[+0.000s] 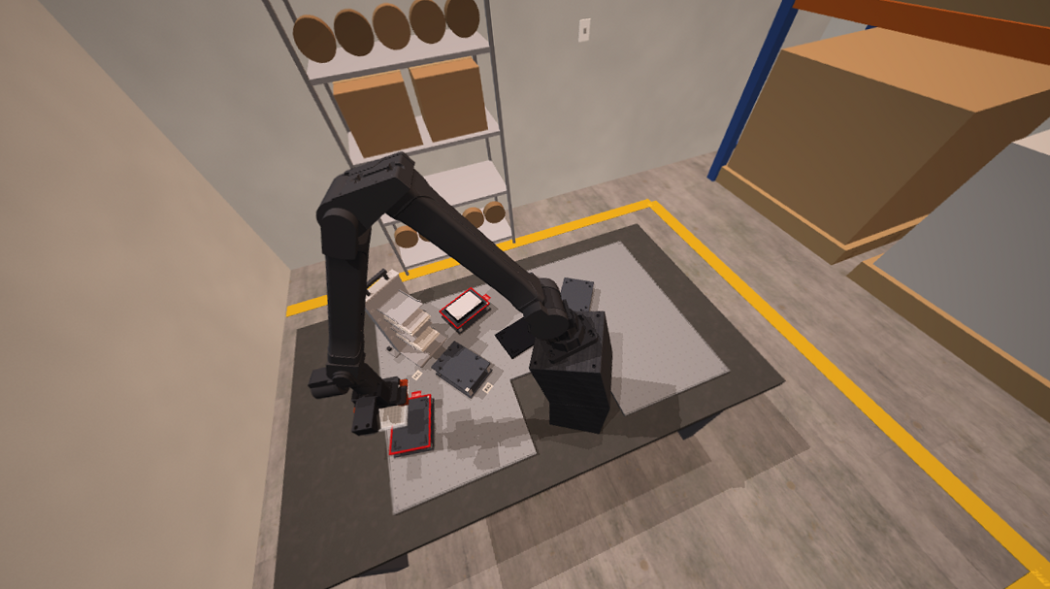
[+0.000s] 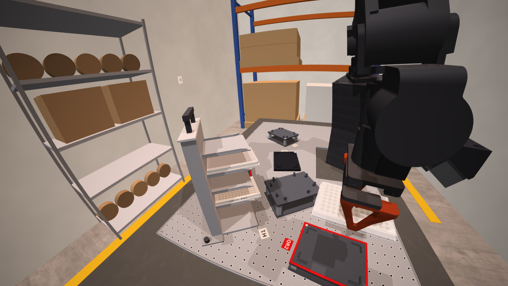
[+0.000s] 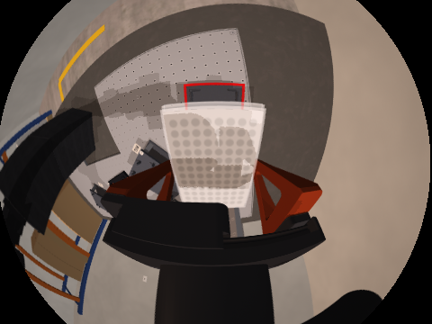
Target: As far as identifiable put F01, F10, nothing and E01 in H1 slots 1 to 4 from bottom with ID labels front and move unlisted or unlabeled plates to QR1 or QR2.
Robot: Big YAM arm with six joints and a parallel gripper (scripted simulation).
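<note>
Now: the quarantine nest QR2 170 mm below my hand. From my hand the other things lie so: H1 deck label (200 mm below, 180 mm ahead, 30 mm to the right); plate hotel H1 (340 mm ahead, 50 mm below, 40 mm to the right); dark regrip nest (190 mm to the right, 150 mm below, 120 mm ahead).
</note>
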